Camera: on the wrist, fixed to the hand. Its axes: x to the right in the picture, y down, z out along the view.
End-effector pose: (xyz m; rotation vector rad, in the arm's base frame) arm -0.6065 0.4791 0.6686 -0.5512 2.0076 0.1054
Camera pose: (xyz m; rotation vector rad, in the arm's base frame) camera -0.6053 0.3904 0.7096 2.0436 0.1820 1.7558
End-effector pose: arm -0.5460 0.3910 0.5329 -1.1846 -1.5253 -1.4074
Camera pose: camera -0.6292 0.3469 0.5065 -2.1020 0.9514 1.1277
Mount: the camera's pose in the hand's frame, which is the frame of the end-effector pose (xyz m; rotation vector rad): -0.0059 -0.0861 -0.0459 -0.3170 -1.0085 2.9071
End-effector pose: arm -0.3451 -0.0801 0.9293 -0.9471 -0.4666 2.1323
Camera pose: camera -0.2663 -0.0267 0.9515 -0.1110 -0.2851 -0.9858
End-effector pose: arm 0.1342 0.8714 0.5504 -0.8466 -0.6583 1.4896
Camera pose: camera 0.2212 0.8705 0.5950 0.2842 -0.1618 -1.4949
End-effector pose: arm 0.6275 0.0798 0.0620 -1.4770 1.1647 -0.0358
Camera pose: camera 0.6497 0.0333 0.1451 1.1331 1.2154 2.3615
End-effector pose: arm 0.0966 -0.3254 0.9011 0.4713 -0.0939 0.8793
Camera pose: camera 0.1531 -0.3564 0.8276 -0.0274 1.3940 -1.9429
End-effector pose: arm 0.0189 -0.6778 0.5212 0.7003 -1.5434 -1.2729
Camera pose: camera 0.0508 -0.7148 0.4365 -2.1238 -1.0265 0.7541
